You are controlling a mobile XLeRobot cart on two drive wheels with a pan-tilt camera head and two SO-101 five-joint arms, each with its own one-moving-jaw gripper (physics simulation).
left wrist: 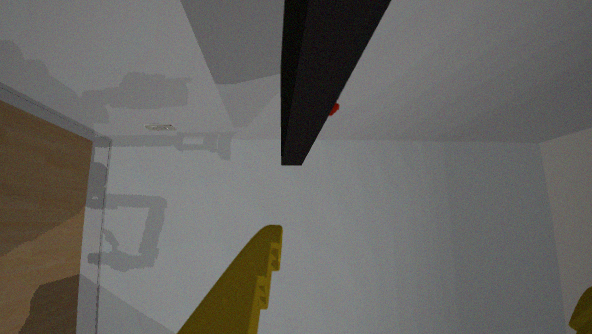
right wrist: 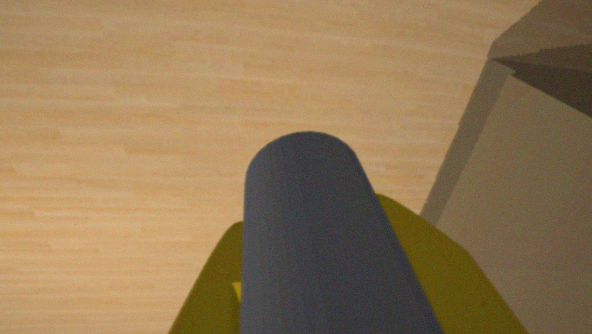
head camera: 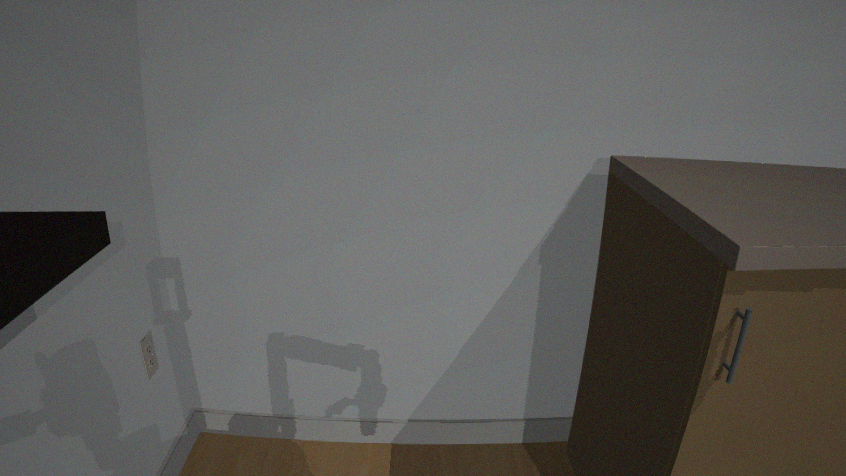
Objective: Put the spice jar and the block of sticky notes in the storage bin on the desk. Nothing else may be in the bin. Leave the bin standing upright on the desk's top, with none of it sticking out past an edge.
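Frame: origin at the left arm's base, x right, y up, z back, level; centimetres.
Seen in the pictures: left hand at its tool point: point(left wrist: 281, 242); right hand at its tool point: point(right wrist: 255, 239).
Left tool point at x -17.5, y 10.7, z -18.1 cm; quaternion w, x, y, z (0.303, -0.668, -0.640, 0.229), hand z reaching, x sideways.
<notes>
Pixels of each thing's top centre, then the offset from my left tool point to it. "pt": a spot on its surface instead.
- smooth grey-blue cylinder at a spot on its surface: point(right wrist: 310, 170) pt dy -6.7, dx +64.9, dz +14.4 cm
- small red thing at its top centre: point(left wrist: 336, 102) dy +9.2, dx -16.4, dz -29.5 cm
- outlet at its top centre: point(head camera: 144, 336) point(left wrist: 173, 127) dy -42.4, dx -36.1, dz -104.4 cm
My right gripper point(right wrist: 311, 210) is shut on a smooth grey-blue cylinder point(right wrist: 310, 170); its yellow jaws press on both sides, and it is held above the wood floor. I cannot tell what the cylinder is. My left gripper point(left wrist: 427, 270) is open: its notched jaw shows at the lower middle and a bit of the other jaw at the right edge, with a wide gap between them. Nothing is between them. The block of sticky notes, the storage bin and the desk do not show in these views, and no thing can be made out as the spice jar.
A dark wall shelf point(head camera: 44, 254) point(left wrist: 327, 65) is at the left in the head view and ahead of the left jaws. A small red thing point(left wrist: 334, 108) peeks past its edge. A wooden cabinet point(head camera: 786, 367) with a grey top stands at the right. An outlet point(head camera: 149, 355) is on the wall.
</notes>
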